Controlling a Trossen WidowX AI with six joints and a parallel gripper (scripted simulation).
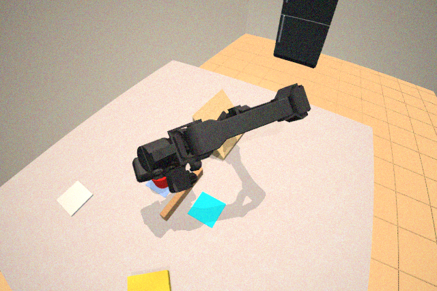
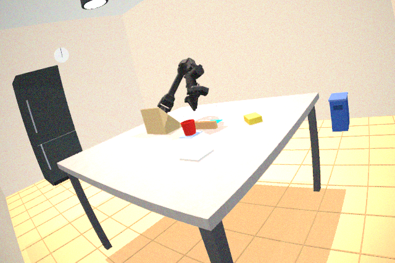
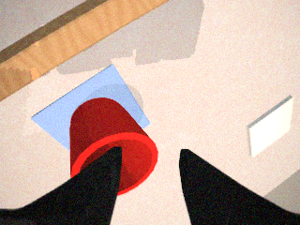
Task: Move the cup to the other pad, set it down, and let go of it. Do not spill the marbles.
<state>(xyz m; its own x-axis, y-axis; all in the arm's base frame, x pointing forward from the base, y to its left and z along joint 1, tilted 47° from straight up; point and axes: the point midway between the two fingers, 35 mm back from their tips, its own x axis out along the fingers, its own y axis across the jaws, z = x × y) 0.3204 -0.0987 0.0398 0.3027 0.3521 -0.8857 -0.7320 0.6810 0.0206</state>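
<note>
Right now the red cup is 30 mm behind my gripper tip, 50 mm to the right of it and 80 mm below it. Also, from my gripper tip: green marble 40 mm behind, 40 mm to the right, 100 mm below; then wooden bar 30 mm behind, 50 mm to the left, 110 mm below; then blue marble 50 mm behind, 40 mm to the right, 100 mm below.
</note>
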